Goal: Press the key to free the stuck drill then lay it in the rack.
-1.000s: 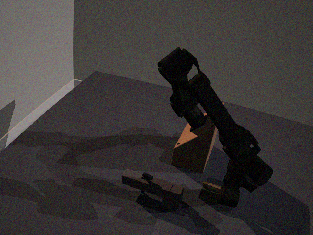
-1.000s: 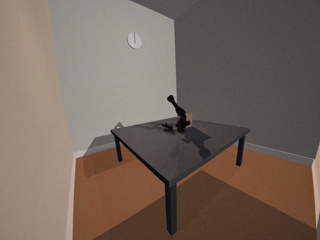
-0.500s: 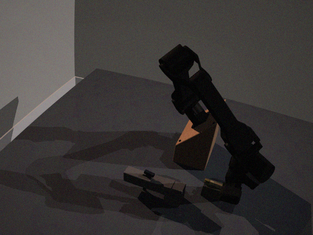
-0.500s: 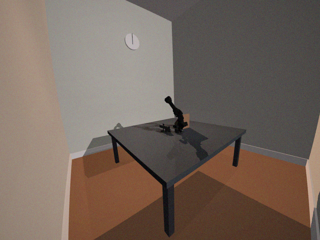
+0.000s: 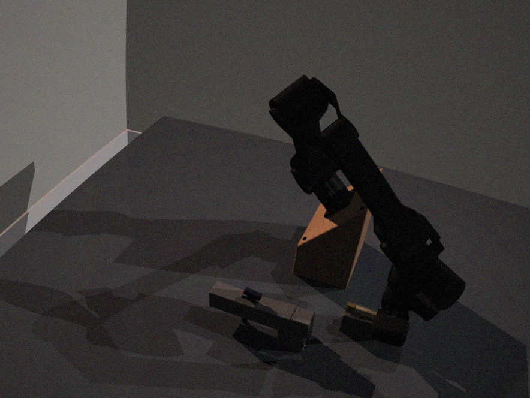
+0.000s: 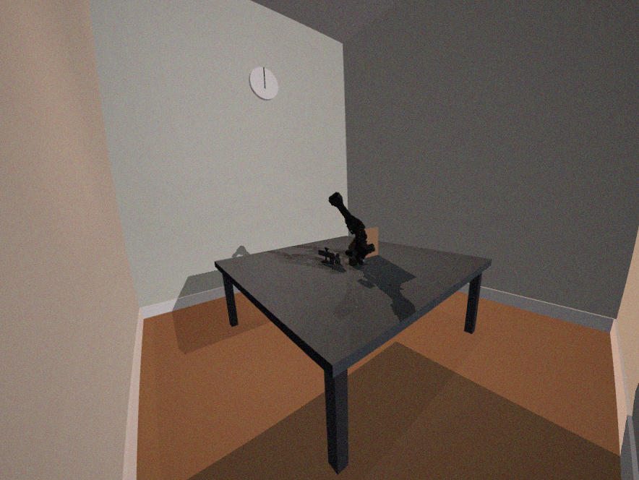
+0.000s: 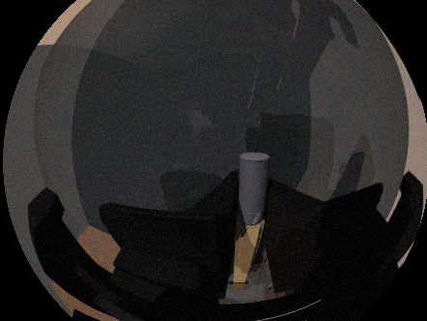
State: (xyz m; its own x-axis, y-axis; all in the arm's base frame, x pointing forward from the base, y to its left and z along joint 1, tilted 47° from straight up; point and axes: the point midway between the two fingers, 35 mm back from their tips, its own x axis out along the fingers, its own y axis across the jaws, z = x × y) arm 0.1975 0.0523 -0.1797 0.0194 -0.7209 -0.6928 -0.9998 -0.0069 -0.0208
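Right now my gripper tip is 40 mm to the left of the drill and 40 mm below it. Round my gripper tip: grey block (220 mm to the right, 70 mm ahead, 30 mm above); small dark key (250 mm to the right, 70 mm ahead, 40 mm above).
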